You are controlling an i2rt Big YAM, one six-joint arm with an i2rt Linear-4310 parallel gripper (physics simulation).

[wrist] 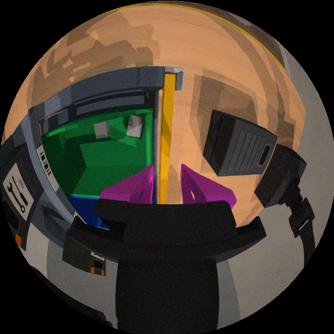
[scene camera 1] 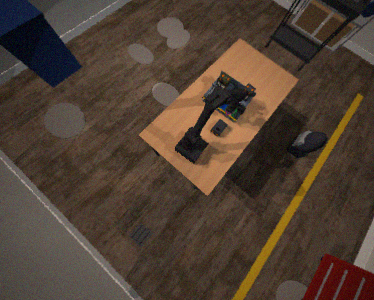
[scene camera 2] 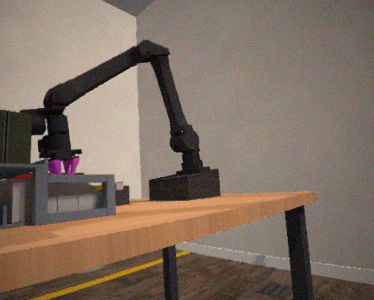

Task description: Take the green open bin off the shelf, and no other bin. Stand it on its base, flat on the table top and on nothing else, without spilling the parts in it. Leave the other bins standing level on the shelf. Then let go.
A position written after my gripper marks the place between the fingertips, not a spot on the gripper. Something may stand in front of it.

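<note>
A yellow strip (wrist: 169, 79) is visible to me, along with a dark grey ribbed box (wrist: 234, 146) and a green open bin (wrist: 83, 165). I can see my gripper (scene camera 2: 64, 185) as well, and the wrist view has the gripper (wrist: 167, 168) too.
</note>
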